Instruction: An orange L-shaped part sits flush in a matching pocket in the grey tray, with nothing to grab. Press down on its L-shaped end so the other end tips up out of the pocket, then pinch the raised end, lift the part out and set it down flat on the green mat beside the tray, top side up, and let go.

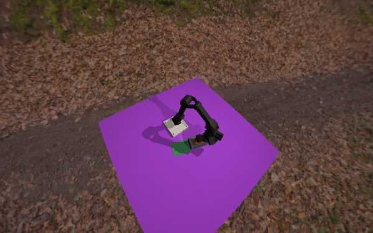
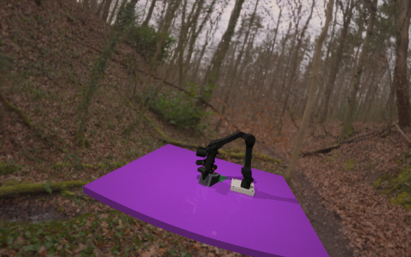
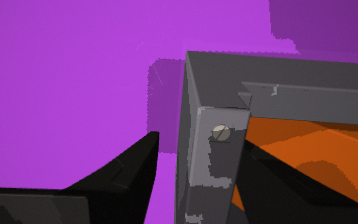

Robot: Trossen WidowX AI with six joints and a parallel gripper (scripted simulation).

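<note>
The orange L-shaped part is 10 mm behind my gripper tip, 50 mm to the right of it and 10 mm above it. Also, from my gripper tip: green mat (40 mm behind, 220 mm to the right, 50 mm below).
</note>
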